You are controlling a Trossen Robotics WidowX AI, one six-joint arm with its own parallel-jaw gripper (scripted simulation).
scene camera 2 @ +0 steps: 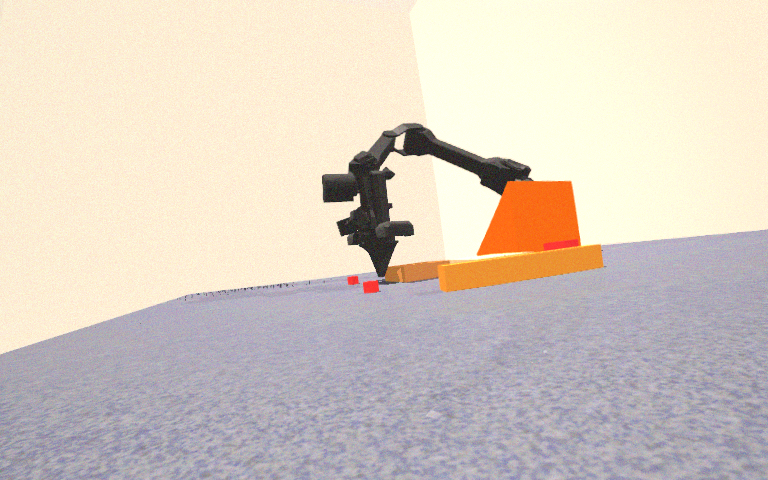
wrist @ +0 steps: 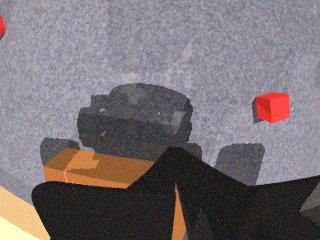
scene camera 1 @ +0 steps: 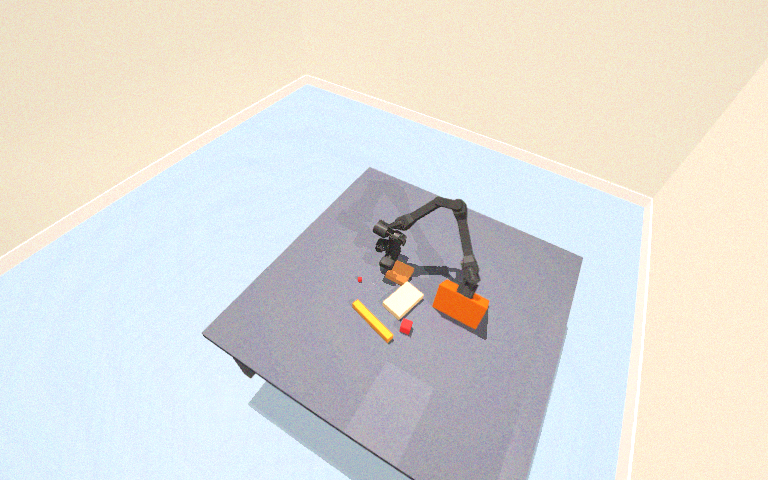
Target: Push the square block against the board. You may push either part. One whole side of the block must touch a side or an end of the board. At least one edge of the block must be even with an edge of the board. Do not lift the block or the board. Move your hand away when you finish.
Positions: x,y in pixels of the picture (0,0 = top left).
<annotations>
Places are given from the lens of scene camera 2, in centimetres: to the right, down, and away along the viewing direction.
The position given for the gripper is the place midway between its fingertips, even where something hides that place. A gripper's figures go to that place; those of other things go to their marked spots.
gripper (scene camera 2: 381,277): 0, 8, 67
orange-brown square block (scene camera 2: 424,270): 8, 6, 62
long yellow board (scene camera 2: 467,275): 10, 4, 39
The marked spots on the orange-brown square block and the long yellow board are 23 cm apart.
</annotations>
